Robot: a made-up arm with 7 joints. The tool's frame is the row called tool. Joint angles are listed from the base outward. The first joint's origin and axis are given. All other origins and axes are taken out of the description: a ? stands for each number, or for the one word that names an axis. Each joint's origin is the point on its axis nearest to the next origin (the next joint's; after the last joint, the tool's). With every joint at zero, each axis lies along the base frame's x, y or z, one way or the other. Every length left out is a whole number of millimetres.
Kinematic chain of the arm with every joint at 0, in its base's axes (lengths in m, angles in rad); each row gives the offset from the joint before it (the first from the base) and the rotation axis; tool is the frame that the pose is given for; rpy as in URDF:
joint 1: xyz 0 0 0.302 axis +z
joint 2: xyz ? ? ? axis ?
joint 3: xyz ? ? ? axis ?
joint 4: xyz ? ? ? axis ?
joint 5: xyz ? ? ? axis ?
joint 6: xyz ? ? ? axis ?
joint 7: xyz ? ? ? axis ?
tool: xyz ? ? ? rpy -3.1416 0 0
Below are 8 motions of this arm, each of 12 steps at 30 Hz.
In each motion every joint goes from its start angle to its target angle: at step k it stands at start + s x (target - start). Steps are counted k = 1, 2, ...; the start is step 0. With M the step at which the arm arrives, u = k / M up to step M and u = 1 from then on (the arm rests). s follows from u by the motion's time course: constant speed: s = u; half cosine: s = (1 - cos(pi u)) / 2; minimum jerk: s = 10 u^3 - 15 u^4 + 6 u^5.
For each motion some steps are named. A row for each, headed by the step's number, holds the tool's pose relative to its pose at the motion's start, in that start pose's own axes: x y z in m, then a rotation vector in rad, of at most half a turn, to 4 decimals.
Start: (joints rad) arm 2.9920 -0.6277 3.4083 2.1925 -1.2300 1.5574 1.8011
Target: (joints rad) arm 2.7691 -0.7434 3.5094 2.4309 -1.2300 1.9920 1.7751
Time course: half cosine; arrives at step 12
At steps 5, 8, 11, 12:
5: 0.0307 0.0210 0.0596 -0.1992 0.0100 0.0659
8: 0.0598 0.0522 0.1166 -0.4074 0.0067 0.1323
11: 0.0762 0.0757 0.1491 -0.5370 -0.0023 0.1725
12: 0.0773 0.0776 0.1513 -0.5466 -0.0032 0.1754

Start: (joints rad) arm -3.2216 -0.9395 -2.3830 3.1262 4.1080 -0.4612 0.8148
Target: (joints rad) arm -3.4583 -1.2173 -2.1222 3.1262 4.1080 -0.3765 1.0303
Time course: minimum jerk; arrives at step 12
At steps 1, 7, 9, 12:
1: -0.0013 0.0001 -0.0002 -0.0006 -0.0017 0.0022
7: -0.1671 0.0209 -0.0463 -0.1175 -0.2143 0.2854
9: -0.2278 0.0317 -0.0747 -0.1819 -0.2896 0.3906
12: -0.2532 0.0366 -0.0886 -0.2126 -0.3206 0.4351

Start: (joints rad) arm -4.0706 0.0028 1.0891 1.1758 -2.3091 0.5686 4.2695
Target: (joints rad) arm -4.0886 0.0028 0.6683 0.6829 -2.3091 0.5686 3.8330
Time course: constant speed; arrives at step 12
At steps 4, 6, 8, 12:
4: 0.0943 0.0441 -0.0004 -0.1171 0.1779 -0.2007
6: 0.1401 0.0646 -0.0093 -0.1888 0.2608 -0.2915
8: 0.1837 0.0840 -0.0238 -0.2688 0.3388 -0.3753
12: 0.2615 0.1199 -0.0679 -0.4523 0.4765 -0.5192

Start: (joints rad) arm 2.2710 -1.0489 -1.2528 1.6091 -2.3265 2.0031 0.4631
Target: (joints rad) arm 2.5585 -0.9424 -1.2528 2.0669 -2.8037 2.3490 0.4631
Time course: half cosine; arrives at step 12
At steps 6, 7, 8, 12:
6: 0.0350 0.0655 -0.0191 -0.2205 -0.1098 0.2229
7: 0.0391 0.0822 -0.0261 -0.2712 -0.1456 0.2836
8: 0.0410 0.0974 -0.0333 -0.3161 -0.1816 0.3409
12: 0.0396 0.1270 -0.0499 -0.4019 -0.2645 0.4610

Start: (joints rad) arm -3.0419 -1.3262 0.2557 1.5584 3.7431 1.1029 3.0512
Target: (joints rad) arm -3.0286 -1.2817 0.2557 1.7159 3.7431 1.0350 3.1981
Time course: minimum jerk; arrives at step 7
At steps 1, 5, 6, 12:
1: 0.0003 -0.0004 0.0008 0.0002 0.0007 0.0051
5: 0.0109 -0.0137 0.0292 0.0093 0.0242 0.1868
6: 0.0126 -0.0155 0.0332 0.0111 0.0276 0.2131
12: 0.0130 -0.0158 0.0339 0.0114 0.0283 0.2181

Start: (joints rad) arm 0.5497 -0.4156 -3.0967 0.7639 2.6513 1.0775 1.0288
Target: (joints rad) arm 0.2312 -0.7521 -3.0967 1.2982 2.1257 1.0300 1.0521
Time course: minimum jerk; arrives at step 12
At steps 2, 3, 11, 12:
2: -0.0051 -0.0050 0.0040 -0.0044 0.0016 -0.0086
3: -0.0151 -0.0149 0.0114 -0.0124 0.0047 -0.0255
11: -0.1482 -0.1805 0.0502 -0.0503 0.0602 -0.2888
12: -0.1489 -0.1816 0.0501 -0.0501 0.0606 -0.2904

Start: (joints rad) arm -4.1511 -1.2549 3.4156 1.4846 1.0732 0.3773 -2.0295
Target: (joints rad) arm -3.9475 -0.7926 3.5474 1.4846 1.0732 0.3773 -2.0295
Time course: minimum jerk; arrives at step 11
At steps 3, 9, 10, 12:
3: 0.0449 -0.0064 -0.0180 -0.0196 0.0298 -0.0597
9: 0.3072 -0.1291 -0.1459 -0.1155 0.2358 -0.4517
10: 0.3176 -0.1379 -0.1524 -0.1188 0.2460 -0.4702
12: 0.3194 -0.1394 -0.1535 -0.1193 0.2477 -0.4733

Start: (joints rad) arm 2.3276 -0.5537 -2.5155 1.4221 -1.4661 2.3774 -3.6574
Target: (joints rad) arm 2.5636 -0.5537 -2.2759 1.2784 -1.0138 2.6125 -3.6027
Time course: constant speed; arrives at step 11
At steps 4, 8, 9, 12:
4: 0.0091 0.0593 -0.0612 0.0353 -0.0361 -0.1268
8: 0.0264 0.1248 -0.1094 0.0911 -0.0379 -0.2598
9: 0.0320 0.1417 -0.1192 0.1082 -0.0329 -0.2931
12: 0.0443 0.1756 -0.1359 0.1461 -0.0166 -0.3589

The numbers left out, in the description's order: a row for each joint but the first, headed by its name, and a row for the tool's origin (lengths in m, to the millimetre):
joint 2: xyz 0 0 0, axis +y
joint 3: xyz 0 0 0.427, axis +z
joint 4: xyz 0.065 0 0, axis -y
joint 5: xyz 0.064 0 -0.282, axis -z
joint 6: xyz 0 0 0, axis +y
joint 7: xyz 0.109 0 -0.139, axis -z
tool: xyz 0 0 0

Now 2 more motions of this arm.
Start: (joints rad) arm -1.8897 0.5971 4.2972 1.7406 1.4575 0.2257 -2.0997
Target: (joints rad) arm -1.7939 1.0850 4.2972 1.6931 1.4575 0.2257 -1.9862
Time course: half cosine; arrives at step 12
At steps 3, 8, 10, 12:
3: 0.0429 -0.0230 -0.0071 0.0068 0.0242 -0.0483
8: 0.1986 -0.1380 -0.0541 0.0252 0.1226 -0.2477
10: 0.2380 -0.1783 -0.0732 0.0275 0.1519 -0.3083
12: 0.2514 -0.1936 -0.0806 0.0279 0.1626 -0.3305

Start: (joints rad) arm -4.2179 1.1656 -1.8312 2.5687 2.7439 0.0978 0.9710
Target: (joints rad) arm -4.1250 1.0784 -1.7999 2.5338 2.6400 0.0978 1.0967
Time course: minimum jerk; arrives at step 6
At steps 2, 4, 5, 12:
2: -0.0139 -0.0083 -0.0025 0.0063 -0.0104 0.0276
4: -0.0503 -0.0316 -0.0109 0.0214 -0.0384 0.1056
5: -0.0607 -0.0387 -0.0137 0.0253 -0.0465 0.1294
12: -0.0628 -0.0401 -0.0143 0.0260 -0.0481 0.1343

